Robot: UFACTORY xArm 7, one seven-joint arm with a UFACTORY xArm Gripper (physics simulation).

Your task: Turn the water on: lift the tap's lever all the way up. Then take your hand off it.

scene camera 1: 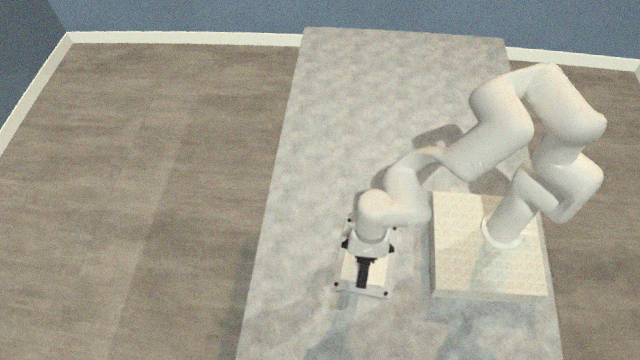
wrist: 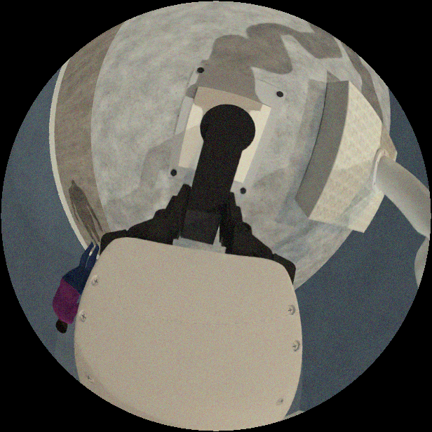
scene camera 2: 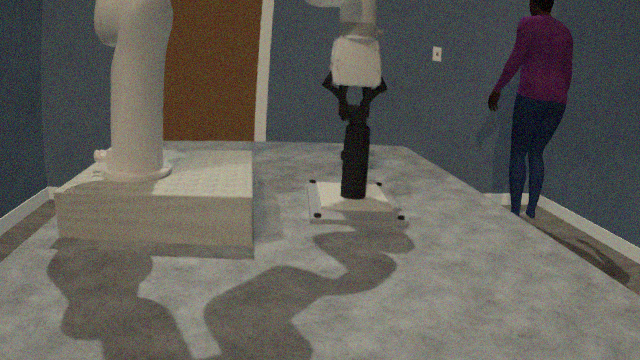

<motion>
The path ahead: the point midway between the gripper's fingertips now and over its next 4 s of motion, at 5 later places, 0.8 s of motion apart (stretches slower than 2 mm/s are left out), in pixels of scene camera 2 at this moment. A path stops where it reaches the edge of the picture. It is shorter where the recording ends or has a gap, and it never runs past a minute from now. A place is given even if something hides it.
The gripper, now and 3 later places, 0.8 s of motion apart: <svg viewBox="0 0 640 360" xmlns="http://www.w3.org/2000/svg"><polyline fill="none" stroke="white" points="353,120 355,107 357,73 358,44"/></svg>
</motion>
